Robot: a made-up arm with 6 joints.
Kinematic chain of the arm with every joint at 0, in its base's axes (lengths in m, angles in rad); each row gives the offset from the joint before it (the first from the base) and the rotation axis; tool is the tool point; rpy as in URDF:
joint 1: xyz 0 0 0.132 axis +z
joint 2: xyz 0 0 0 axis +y
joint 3: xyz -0.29 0 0.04 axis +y
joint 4: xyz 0.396 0 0.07 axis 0.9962 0 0.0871
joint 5: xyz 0 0 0 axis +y
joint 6: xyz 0.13 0 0.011 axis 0.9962 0 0.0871
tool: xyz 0 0 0 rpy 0 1.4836 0
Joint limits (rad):
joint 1: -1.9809..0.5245
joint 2: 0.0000..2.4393
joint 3: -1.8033..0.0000
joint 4: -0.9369..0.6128
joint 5: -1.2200..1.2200
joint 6: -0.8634..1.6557
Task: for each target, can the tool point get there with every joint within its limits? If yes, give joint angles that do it. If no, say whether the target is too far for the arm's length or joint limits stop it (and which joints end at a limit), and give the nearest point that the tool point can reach.
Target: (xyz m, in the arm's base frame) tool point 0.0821 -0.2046 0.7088
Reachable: yes | joints -1.1972 0.8978 -1.6556 0.0181 0.8265 0.4671
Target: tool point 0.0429 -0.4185 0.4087
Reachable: yes | joints -1.6051 1.1421 -0.8189 -0.6315 -0.8404 0.8427
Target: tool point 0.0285 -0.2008 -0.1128
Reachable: yes | joints -1.4817 1.8450 -0.3834 0.2021 0.4118 0.1934
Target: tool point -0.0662 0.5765 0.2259
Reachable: no: joint limits stop it (at a limit: joint 2, joint 3, joint 5) | nearest point -0.0661 0.5760 0.5456 | short by 0.320 m
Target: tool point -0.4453 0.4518 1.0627
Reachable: no: too far | nearest point -0.2919 0.2961 0.7420 | short by 0.388 m
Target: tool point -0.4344 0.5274 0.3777
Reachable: no: joint limits stop it (at a limit: joint 2, joint 3, joint 5) | nearest point -0.3686 0.4475 0.5456 | short by 0.197 m
